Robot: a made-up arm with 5 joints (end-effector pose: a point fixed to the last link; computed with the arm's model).
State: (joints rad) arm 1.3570 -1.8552 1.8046 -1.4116 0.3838
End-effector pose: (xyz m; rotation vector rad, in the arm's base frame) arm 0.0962 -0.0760 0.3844 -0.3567 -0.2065 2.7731
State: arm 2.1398 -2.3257 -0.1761 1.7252 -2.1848
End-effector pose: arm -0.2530 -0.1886 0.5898 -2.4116 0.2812 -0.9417
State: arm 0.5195 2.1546 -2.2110 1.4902 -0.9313
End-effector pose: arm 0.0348 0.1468 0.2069 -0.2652 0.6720 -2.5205
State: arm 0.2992 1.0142 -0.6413 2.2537 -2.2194
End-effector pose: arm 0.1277 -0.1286 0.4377 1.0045 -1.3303 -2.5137
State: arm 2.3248 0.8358 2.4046 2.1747 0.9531
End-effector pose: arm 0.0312 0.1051 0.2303 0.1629 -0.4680 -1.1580
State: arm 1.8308 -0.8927 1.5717 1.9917 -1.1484
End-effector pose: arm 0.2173 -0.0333 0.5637 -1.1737 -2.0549 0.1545
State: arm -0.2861 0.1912 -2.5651 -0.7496 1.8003
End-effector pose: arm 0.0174 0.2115 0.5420 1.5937 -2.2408 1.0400
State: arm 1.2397 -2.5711 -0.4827 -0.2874 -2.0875
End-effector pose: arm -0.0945 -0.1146 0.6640 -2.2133 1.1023 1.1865
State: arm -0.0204 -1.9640 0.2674 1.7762 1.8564
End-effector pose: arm 0.0614 0.1253 0.7582 1.3403 2.3762 -0.6935
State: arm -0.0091 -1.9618 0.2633 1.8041 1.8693
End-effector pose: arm 0.0589 0.1321 0.7568 1.3032 2.3694 -0.7149
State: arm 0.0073 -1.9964 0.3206 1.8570 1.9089
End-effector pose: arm 0.0561 0.1584 0.7486 1.1289 2.3838 -0.8046
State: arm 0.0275 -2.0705 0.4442 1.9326 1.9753
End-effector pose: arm 0.0474 0.2017 0.7286 0.8112 2.3968 -0.9571
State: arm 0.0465 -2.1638 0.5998 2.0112 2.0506
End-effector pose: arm 0.0295 0.2447 0.6981 0.4364 2.3784 -1.1244
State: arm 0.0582 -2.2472 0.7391 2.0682 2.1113
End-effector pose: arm 0.0100 0.2724 0.6690 0.1221 2.3391 -1.2550
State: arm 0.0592 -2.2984 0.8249 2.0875 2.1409
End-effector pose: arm 0.0002 0.2840 0.6530 -0.0484 2.3186 -1.3237
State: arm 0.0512 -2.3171 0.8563 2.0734 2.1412
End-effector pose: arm 0.0026 0.2860 0.6506 -0.0809 2.3324 -1.3400
